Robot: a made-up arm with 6 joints. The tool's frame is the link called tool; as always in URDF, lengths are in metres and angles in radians. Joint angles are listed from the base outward.
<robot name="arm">
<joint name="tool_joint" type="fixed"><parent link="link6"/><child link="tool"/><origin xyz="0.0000 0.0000 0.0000" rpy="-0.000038 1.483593 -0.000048"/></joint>
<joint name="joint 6" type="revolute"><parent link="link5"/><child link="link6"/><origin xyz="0.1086 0.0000 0.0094"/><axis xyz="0.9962 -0.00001 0.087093"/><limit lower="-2.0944" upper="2.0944"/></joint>
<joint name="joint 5" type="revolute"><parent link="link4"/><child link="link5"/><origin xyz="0.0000 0.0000 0.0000"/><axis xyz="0.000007 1 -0.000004"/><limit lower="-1.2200" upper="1.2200"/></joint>
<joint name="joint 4" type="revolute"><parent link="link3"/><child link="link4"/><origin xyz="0.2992 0.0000 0.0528"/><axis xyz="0.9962 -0.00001 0.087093"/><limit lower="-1.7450" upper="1.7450"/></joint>
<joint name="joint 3" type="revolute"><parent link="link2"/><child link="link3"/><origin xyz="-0.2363 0.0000 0.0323"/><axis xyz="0.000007 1 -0.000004"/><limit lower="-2.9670" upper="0.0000"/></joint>
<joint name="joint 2" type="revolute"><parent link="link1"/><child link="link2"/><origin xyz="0.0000 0.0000 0.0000"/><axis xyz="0.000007 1 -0.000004"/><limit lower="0.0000" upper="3.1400"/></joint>
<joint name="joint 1" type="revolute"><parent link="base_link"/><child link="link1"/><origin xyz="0.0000 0.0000 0.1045"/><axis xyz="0 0 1"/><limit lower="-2.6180" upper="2.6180"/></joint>
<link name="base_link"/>
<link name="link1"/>
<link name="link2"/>
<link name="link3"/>
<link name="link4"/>
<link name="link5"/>
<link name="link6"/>
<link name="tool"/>
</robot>
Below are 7 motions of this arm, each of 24 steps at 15 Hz.
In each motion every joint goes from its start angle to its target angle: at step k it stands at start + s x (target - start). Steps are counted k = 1, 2, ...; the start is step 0. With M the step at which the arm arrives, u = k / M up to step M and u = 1 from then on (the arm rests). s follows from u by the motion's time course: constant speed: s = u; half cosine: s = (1 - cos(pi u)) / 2; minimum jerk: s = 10 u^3 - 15 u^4 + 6 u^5.
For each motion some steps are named. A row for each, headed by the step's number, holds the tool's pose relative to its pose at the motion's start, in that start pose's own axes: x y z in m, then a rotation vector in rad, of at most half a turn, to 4 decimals.
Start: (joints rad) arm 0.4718 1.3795 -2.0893 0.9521 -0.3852 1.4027
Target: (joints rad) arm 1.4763 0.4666 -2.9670 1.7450 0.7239 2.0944
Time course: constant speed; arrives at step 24
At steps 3, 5, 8, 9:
3: 0.0851 0.0579 -0.0195 0.0621 0.1668 0.3459
5: 0.1310 0.1085 -0.0399 0.1096 0.2902 0.5706
8: 0.1774 0.1993 -0.0799 0.1857 0.4963 0.8924
9: 0.1859 0.2325 -0.0954 0.2113 0.5711 0.9942

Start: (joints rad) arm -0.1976 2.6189 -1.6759 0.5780 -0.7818 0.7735
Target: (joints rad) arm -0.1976 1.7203 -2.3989 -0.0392 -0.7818 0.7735
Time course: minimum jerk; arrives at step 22
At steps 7, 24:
7: -0.0416 0.1442 0.0097 -0.3198 -0.0576 0.0251
24: -0.3295 0.5717 -0.3673 -1.5671 -0.6826 -0.0285

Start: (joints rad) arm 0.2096 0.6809 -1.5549 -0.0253 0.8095 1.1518
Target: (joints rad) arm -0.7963 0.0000 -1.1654 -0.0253 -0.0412 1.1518
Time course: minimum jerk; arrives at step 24
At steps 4, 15, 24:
4: -0.0042 0.0014 -0.0073 -0.0222 -0.0486 -0.0059
15: 0.0323 0.0422 -0.1492 -0.4541 -0.8995 -0.3990
24: 0.1016 0.0531 -0.1725 -0.6139 -1.1487 -0.6970

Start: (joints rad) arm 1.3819 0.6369 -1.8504 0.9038 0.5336 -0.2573
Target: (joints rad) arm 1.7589 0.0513 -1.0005 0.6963 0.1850 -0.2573
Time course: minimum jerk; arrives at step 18
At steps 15, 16, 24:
15: 0.0799 -0.0510 -0.1107 0.0428 -0.0508 0.1576
16: 0.0831 -0.0524 -0.1132 0.0430 -0.0514 0.1605
24: 0.0846 -0.0531 -0.1144 0.0431 -0.0517 0.1619

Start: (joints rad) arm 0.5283 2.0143 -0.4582 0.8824 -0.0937 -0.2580
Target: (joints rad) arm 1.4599 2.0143 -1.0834 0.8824 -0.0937 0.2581
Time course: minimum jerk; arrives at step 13
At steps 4, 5, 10, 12, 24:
4: -0.0115 0.0571 -0.0065 -0.1009 -0.0723 -0.0603
5: -0.0111 0.0987 -0.0150 -0.1798 -0.1091 -0.0995
10: 0.1068 0.3004 -0.1146 -0.6785 -0.1015 -0.2847
12: 0.1345 0.3179 -0.1335 -0.7454 -0.0733 -0.3057
24: 0.1359 0.3188 -0.1345 -0.7487 -0.0717 -0.3068

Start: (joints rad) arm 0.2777 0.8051 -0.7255 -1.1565 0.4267 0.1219
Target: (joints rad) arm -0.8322 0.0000 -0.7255 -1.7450 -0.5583 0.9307
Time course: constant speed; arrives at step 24
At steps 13, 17, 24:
13: 0.0261 -0.1219 -0.1240 0.5667 -0.2460 0.0824
17: 0.0166 -0.1254 -0.1676 0.6574 -0.2870 -0.0011
24: -0.0146 -0.0977 -0.2199 0.7018 -0.2594 -0.1965

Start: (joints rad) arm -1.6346 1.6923 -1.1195 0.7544 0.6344 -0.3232
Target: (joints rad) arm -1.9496 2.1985 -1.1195 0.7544 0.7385 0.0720
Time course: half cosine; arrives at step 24
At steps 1, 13, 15, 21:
1: 0.0001 -0.0009 0.0005 0.0011 0.0016 0.0036
13: 0.0378 -0.1132 0.0538 0.1342 0.2012 0.4905
15: 0.0511 -0.1368 0.0626 0.1624 0.2433 0.6034
21: 0.0851 -0.1838 0.0784 0.2202 0.3319 0.8485

